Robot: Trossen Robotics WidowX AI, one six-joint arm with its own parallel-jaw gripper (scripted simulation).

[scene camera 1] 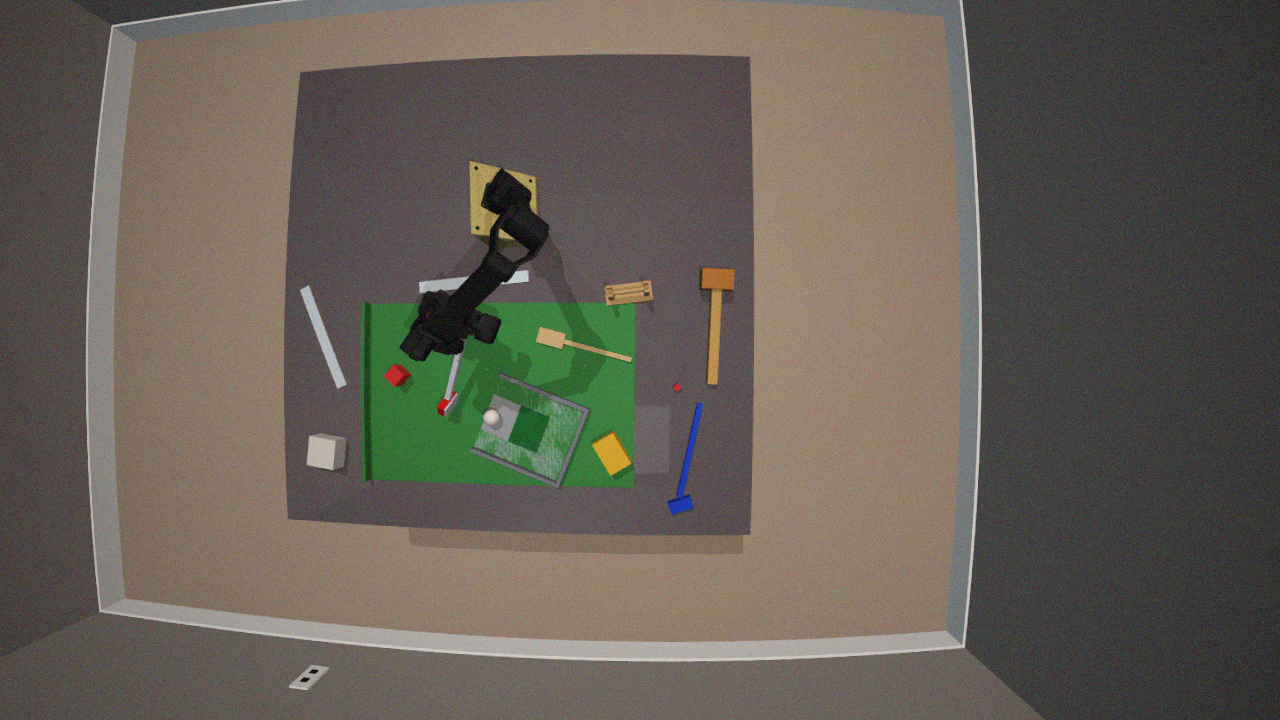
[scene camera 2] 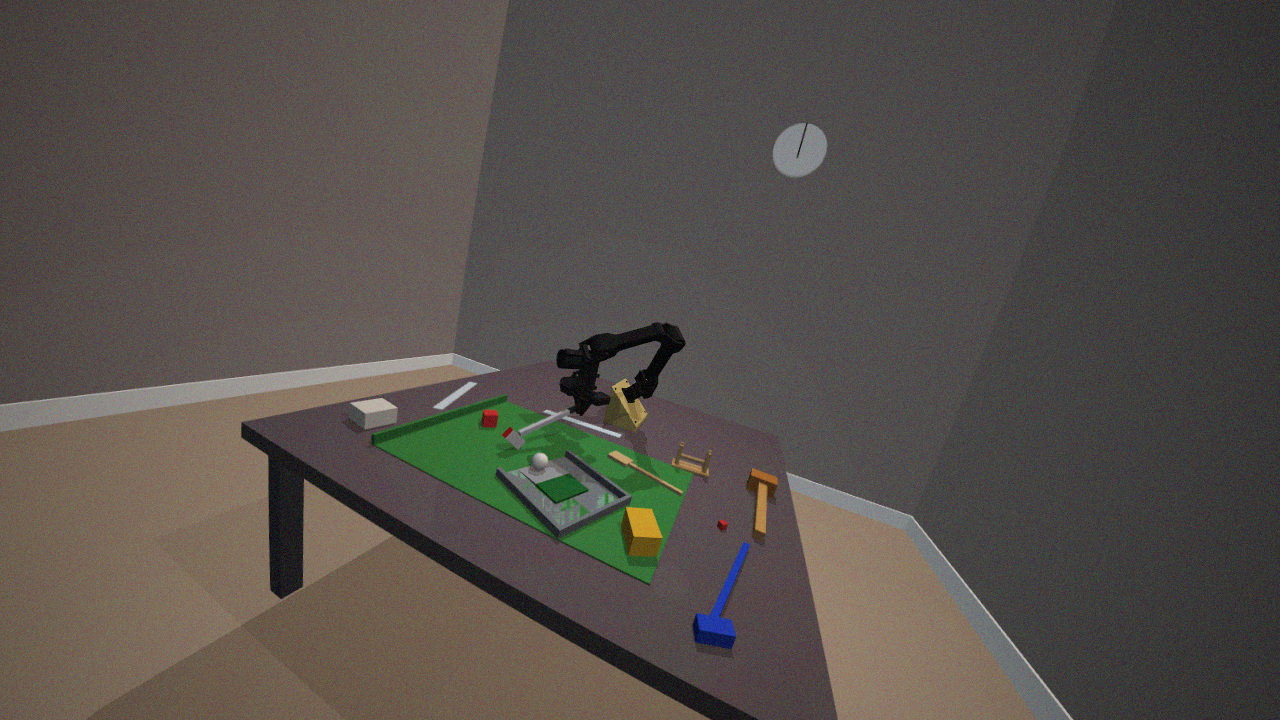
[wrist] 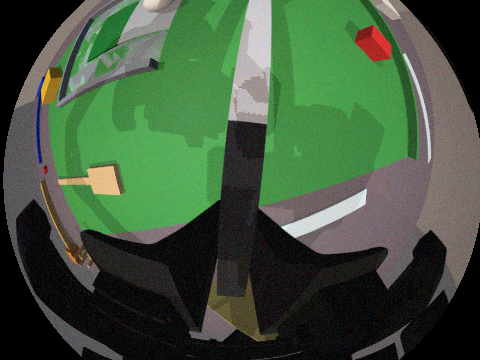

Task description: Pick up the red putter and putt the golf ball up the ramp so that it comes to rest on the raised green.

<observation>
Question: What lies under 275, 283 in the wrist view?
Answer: My gripper.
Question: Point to a wooden rack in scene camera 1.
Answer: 637, 291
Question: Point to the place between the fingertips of my gripper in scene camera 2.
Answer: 579, 414
</observation>
